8 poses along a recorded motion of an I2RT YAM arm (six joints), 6.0 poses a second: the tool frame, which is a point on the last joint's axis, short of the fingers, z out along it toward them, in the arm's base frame.
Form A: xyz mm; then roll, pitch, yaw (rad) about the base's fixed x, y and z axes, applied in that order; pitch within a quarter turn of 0, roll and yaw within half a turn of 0.
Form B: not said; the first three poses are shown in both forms.
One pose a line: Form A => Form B
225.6 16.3 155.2 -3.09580 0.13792 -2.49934 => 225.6 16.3 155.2 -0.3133 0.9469 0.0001 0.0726
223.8 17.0 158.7 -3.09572 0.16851 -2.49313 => 223.8 17.0 158.7 -0.3155 0.9449 0.0051 0.0870
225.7 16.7 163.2 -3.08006 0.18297 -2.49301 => 225.7 16.7 163.2 -0.3145 0.9444 0.0001 0.0963
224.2 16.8 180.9 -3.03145 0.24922 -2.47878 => 224.2 16.8 180.9 -0.3159 0.9391 -0.0113 0.1351
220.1 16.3 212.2 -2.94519 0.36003 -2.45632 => 220.1 16.3 212.2 -0.3124 0.9281 -0.0310 0.2002
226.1 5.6 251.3 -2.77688 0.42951 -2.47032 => 226.1 5.6 251.3 -0.2800 0.9199 -0.0983 0.2562
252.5 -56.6 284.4 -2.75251 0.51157 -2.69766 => 252.5 -56.6 284.4 -0.1613 0.9367 -0.1278 0.2833
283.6 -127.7 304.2 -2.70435 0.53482 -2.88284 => 283.6 -127.7 304.2 -0.0646 0.9410 -0.1741 0.2828
